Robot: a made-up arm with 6 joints.
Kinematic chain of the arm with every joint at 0, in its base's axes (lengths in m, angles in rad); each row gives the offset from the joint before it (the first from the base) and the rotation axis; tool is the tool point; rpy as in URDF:
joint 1: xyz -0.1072 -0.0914 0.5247 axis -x
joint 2: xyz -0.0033 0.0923 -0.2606 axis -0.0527 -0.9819 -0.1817
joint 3: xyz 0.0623 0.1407 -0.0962 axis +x
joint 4: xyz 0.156 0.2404 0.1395 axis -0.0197 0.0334 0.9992
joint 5: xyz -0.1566 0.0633 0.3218 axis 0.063 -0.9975 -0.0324
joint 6: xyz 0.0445 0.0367 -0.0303 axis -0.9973 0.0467 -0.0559
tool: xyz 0.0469 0.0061 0.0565 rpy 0 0 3.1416
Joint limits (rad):
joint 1: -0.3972..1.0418
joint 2: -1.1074..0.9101
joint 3: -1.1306..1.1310
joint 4: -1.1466..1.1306
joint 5: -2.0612..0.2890
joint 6: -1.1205..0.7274
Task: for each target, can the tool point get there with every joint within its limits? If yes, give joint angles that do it. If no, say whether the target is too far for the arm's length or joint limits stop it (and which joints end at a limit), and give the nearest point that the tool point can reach.
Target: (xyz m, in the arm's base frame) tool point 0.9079 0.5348 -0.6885
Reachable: no: too far | nearest point 0.3686 0.2998 -0.2331 | short by 0.744 m
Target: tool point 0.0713 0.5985 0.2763
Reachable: yes | joints 0.3004 0.5450 -0.2801 -0.9141 -1.6356 0.3061
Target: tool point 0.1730 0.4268 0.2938
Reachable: yes | joints 0.5189 -0.2284 0.2574 -0.9480 -1.6078 0.4075
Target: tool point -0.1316 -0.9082 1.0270
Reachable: no: joint limits stop it (at a limit: joint 1, joint 3, joint 4, joint 5) | nearest point -0.1128 -0.2649 0.7444 | short by 0.703 m
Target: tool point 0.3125 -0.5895 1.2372
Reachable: no: joint limits stop it (at a limit: joint 1, joint 4, joint 5) | nearest point 0.0908 -0.1821 0.7796 | short by 0.652 m
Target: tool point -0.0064 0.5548 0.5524
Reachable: yes | joints 0.0213 0.0856 -0.2734 0.5215 -0.0023 -0.2713
